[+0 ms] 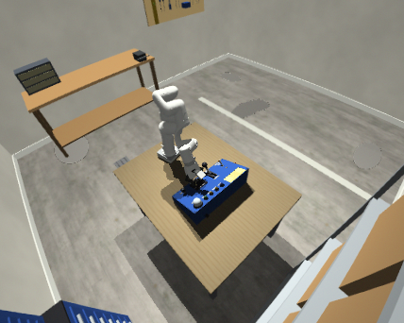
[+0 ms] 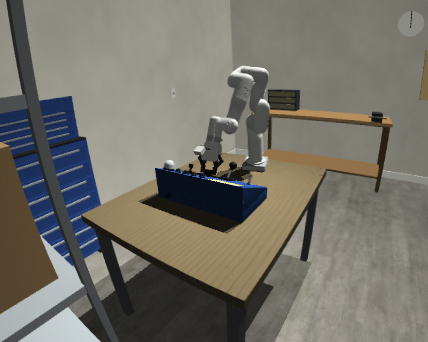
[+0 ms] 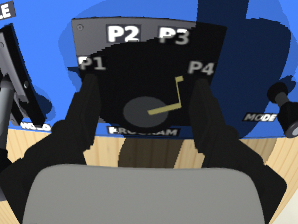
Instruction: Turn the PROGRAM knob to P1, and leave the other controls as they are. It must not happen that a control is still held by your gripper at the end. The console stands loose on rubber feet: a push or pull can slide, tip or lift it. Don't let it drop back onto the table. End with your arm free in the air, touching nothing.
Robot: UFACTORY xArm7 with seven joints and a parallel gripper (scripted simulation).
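Right now my hand is 40 mm short of the blue console, 50 mm to the right of it and 30 mm above it. The rest, counted from my hand: black ball-handled lever 120 mm to the left, 10 mm above; then mode knob 20 mm behind, 120 mm to the right; then toggle 40 mm ahead, 240 mm to the left, 10 mm below.
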